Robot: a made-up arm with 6 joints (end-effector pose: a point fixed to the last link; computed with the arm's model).
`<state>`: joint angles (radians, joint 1 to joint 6).
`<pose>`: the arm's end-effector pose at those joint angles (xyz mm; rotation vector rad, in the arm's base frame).
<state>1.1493 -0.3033 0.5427 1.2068 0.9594 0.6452</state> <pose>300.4 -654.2 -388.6 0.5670 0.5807 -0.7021</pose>
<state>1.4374 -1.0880 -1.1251 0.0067 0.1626 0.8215</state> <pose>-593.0 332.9 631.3 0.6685 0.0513 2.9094</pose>
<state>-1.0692 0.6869 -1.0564 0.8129 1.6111 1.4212</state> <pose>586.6 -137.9 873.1 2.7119 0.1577 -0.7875</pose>
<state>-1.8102 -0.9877 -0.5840 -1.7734 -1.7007 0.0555</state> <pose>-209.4 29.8 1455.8 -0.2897 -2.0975 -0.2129</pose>
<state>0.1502 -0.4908 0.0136 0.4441 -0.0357 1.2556</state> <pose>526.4 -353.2 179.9 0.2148 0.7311 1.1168</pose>
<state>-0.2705 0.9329 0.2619 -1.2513 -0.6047 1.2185</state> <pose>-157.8 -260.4 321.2 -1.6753 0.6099 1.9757</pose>
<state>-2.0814 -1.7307 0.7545 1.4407 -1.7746 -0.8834</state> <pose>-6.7 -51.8 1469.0 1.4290 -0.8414 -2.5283</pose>
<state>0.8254 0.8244 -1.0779 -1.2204 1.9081 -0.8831</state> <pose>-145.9 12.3 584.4 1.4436 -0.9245 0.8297</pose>
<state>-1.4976 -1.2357 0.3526 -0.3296 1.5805 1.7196</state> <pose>555.1 -566.7 741.7 -1.9315 1.1583 1.3990</pose>
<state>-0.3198 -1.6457 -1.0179 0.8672 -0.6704 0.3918</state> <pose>-579.2 -855.8 525.4 0.2817 -3.1264 0.0570</pose>
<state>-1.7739 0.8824 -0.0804 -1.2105 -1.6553 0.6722</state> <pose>-258.7 -609.3 1288.9 1.7903 -2.2666 0.7166</pose>
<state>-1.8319 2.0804 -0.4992 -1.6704 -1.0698 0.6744</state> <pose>251.0 -571.5 1483.0 2.1012 -0.8815 0.6296</pose>
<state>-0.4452 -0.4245 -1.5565 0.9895 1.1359 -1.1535</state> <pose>273.3 -880.7 570.9 -1.0006 -0.3512 -0.1324</pose>
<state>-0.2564 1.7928 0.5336 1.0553 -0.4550 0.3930</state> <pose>-93.6 -947.2 1372.9 0.7264 -1.2004 0.5798</pose>
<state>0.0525 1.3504 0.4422 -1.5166 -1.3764 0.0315</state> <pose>51.7 -465.8 443.1 -1.3559 0.1809 0.3266</pose>
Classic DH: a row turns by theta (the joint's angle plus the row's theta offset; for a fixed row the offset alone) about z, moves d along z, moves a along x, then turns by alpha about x. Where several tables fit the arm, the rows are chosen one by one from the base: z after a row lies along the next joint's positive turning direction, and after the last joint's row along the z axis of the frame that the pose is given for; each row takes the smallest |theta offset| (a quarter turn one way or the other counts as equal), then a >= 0, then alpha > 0; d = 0 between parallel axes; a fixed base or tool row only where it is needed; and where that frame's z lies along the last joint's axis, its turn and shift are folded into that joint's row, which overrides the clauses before.
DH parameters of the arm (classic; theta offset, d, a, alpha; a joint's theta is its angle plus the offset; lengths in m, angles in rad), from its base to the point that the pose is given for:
base (fixed): -1.5708 0.791 0.168 -1.5708
joint 1: 1.5708 -0.087 0.167 1.5708
joint 2: -0.7915 0.5647 -0.0224 -0.9644
joint 3: -1.0475 -0.0074 -0.0175 -0.9464
joint 4: 0.8322 -0.115 -0.2778 1.4714
joint 5: 0 -0.3706 -0.0336 1.6702
joint 6: -1.3107 -0.7662 -0.1826 0.3928
tool (fixed): -1.5704 0.5654 0 0

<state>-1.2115 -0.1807 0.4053 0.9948 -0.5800 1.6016</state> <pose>628.8 -597.0 1270.7 -0.5272 0.6183 0.5090</pose>
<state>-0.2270 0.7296 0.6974 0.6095 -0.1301 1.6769</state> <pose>283.5 -628.3 1426.9 -0.4976 -0.7784 0.9879</pose>
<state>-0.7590 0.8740 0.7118 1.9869 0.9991 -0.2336</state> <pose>-244.5 -1301.5 1163.4 0.6986 -1.1646 -1.9164</pose>
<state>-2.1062 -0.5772 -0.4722 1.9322 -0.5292 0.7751</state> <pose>173.0 -51.1 1961.9 -1.6291 -0.0403 -1.5684</pose>
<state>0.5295 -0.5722 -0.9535 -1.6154 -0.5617 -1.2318</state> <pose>-252.4 -540.0 448.1 -0.5880 0.9720 1.7809</pose>
